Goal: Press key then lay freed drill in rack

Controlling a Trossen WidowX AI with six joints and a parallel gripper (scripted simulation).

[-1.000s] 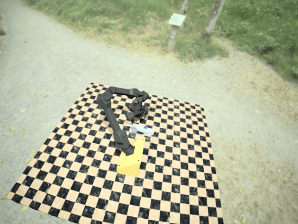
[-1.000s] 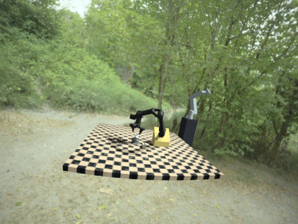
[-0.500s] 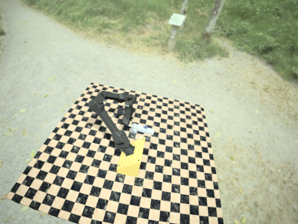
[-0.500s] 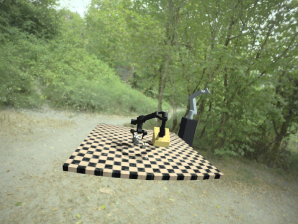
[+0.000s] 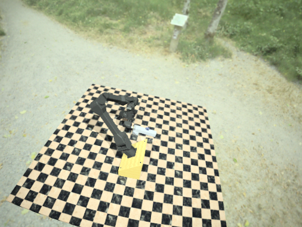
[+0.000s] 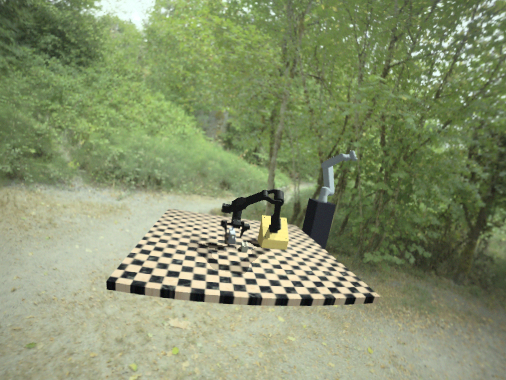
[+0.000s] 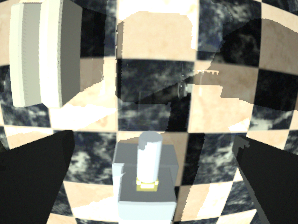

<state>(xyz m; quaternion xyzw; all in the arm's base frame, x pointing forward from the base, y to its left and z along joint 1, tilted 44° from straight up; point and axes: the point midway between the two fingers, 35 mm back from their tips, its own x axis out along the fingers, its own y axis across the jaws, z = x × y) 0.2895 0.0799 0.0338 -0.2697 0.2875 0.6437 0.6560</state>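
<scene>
Right now the yellow drill is 6 cm to the right of my gripper tip, 1 cm below it and 1 cm behind it. Also, from my gripper tip: grey rack (8 cm behind, 5 cm to the left, 4 cm below); then blue key (15 cm to the right, 1 cm below, 1 cm behind); then grey block (12 cm to the right, 2 cm below, 1 cm behind).
</scene>
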